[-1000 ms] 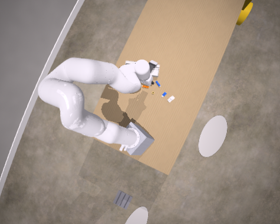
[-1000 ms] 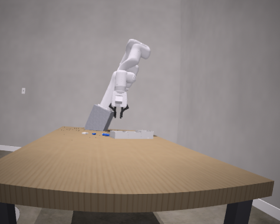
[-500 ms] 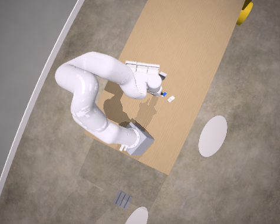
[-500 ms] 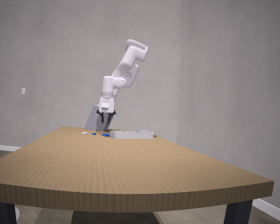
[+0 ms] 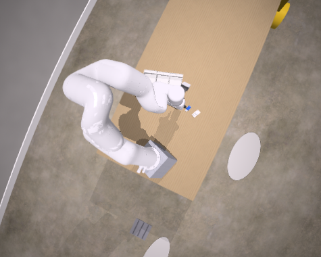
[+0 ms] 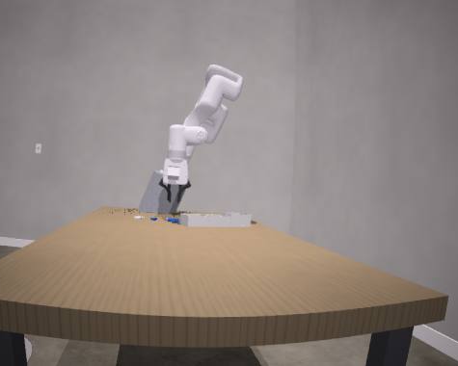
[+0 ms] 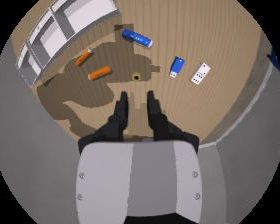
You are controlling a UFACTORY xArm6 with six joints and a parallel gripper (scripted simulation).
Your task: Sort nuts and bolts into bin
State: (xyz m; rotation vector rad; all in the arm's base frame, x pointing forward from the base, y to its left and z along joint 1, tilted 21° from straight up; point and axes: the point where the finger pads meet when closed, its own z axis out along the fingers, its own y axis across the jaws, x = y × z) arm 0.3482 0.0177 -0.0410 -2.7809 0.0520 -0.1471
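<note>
Now: the brass-coloured fastener 9 cm below my hand. From my hand the other things lie so: white piece 1 cm ahead, 14 cm to the right, 9 cm below; then long blue stick 8 cm ahead, 8 cm below; then blue usb stick 2 cm ahead, 8 cm to the right, 9 cm below.
</note>
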